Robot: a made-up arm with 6 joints.
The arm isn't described. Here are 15 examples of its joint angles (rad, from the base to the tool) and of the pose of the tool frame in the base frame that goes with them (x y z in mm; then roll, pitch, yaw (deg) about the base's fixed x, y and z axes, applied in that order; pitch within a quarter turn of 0, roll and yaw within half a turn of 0).
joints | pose
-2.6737 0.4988 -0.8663 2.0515 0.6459 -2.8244 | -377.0 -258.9 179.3 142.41 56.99 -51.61
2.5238 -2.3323 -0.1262 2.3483 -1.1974 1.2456 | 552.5 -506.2 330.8 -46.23 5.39 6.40
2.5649 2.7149 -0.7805 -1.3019 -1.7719 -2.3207 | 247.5 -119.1 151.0 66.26 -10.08 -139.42
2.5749 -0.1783 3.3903 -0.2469 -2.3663 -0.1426 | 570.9 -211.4 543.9 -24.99 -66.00 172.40
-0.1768 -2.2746 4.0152 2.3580 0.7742 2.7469 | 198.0 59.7 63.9 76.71 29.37 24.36
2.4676 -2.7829 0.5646 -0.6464 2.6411 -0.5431 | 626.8 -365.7 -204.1 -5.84 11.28 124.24
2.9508 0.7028 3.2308 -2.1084 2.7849 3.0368 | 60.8 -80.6 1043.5 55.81 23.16 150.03
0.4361 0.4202 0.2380 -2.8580 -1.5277 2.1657 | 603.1 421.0 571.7 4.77 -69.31 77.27
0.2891 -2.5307 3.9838 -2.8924 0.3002 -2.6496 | 219.9 199.0 -21.0 -42.10 3.44 12.37
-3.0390 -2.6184 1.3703 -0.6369 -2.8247 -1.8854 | 643.6 173.0 -494.6 52.69 -61.39 -151.35
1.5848 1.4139 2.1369 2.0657 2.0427 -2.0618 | -74.0 800.6 797.0 -4.80 38.17 -174.75
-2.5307 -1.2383 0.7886 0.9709 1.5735 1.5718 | 602.0 512.6 871.6 67.88 14.54 -23.51
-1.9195 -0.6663 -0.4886 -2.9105 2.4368 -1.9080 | 35.4 -279.1 713.8 129.44 49.06 83.11
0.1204 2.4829 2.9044 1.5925 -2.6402 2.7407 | 729.5 91.1 243.0 126.17 20.44 -142.25
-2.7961 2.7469 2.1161 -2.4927 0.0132 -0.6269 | -507.1 -294.4 -550.8 178.40 36.74 -160.78
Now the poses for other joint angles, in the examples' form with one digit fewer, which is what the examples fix.
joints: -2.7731 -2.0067 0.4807 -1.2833 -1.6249 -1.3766
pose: 720 318 507 28.0 -11.1 -81.6
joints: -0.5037 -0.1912 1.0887 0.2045 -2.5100 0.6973
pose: -27 -133 1271 -49.7 69.9 -49.3
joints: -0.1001 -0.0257 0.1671 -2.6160 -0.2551 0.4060
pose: 546 60 788 124.2 -23.6 2.2
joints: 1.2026 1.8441 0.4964 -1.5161 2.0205 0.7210
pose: 168 416 -416 -27.1 -25.8 -24.2
